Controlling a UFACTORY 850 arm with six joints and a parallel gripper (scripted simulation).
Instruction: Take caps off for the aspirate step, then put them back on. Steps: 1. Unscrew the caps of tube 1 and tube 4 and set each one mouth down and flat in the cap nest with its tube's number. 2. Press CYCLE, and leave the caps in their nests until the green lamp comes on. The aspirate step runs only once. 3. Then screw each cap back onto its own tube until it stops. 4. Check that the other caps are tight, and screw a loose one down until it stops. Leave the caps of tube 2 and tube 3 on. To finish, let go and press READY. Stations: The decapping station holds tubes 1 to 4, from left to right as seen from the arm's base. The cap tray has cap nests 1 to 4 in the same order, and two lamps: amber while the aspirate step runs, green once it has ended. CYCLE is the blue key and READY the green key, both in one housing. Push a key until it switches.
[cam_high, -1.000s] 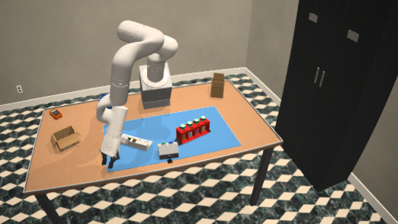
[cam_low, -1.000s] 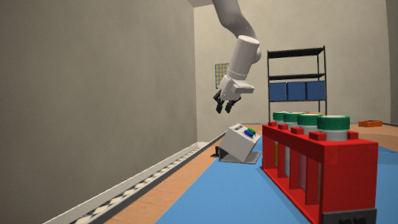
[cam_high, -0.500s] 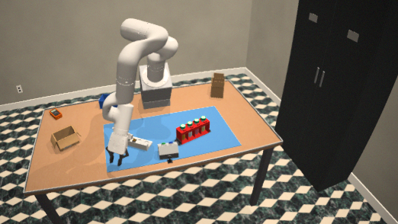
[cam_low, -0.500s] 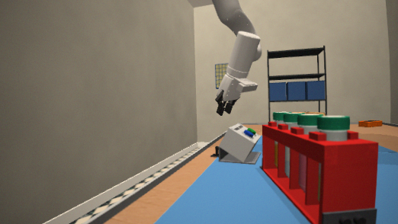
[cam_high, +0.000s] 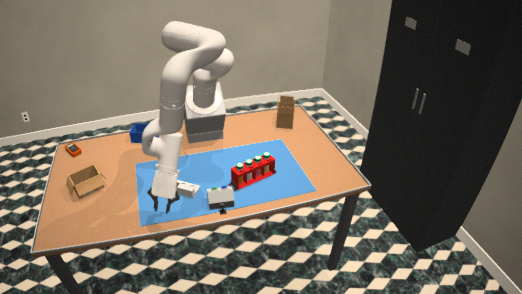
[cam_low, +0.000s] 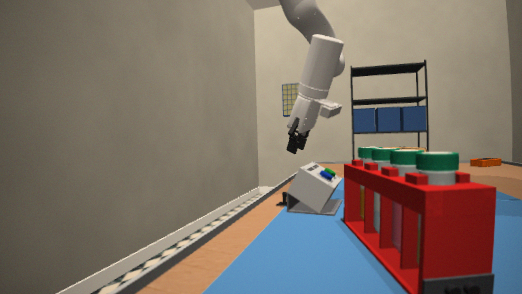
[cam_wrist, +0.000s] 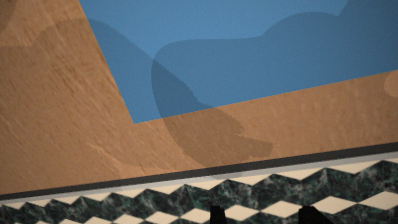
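The green cap is 28 cm behind my hand and 52 cm to the left of it. The rest, counted from my hand: green ready key 14 cm behind, 24 cm to the left, 5 cm below; key housing 12 cm behind, 26 cm to the left, 6 cm below; blue cycle key 14 cm behind, 28 cm to the left, 5 cm below.
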